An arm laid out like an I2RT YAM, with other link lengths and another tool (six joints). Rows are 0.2 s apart.
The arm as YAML. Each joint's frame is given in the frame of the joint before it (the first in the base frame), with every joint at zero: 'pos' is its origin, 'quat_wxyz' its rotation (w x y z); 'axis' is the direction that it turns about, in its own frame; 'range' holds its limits. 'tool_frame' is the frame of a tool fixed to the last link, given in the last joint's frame.
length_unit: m
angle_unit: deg
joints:
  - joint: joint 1
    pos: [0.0, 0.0, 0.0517]
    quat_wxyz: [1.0, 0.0, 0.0, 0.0]
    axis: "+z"
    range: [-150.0, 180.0]
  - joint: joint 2
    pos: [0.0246, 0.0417, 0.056]
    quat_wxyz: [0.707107, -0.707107, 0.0, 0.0]
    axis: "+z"
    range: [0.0, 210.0]
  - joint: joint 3
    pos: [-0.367, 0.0, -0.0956]
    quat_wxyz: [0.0, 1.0, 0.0, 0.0]
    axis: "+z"
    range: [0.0, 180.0]
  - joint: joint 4
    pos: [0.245, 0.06, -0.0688]
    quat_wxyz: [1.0, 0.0, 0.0, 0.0]
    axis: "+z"
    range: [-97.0, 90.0]
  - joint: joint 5
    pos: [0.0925, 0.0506, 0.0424]
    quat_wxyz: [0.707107, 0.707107, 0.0, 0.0]
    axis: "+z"
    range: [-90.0, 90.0]
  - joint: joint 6
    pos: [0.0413, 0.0, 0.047]
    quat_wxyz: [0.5, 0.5, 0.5, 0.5]
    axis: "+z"
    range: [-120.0, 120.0]
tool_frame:
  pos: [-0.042, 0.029, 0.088]
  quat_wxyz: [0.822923, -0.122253, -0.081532, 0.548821]
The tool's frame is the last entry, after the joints.
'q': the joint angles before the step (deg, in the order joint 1, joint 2, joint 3, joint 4, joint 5, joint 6). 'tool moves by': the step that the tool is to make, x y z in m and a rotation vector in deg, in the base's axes. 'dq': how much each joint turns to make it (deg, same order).
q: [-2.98 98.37 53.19 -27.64 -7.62 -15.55]
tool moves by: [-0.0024 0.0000 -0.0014 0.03 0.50 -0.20]
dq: [-0.02 0.00 -0.31 -0.17 0.05 0.17]
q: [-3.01 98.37 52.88 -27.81 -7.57 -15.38]
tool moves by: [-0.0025 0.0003 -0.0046 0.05 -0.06 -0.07]
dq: [0.01 0.02 -1.23 1.32 -0.03 0.09]
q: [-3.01 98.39 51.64 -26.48 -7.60 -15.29]
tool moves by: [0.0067 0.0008 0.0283 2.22 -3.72 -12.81]
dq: [-0.46 -4.99 0.10 -0.02 1.80 12.54]
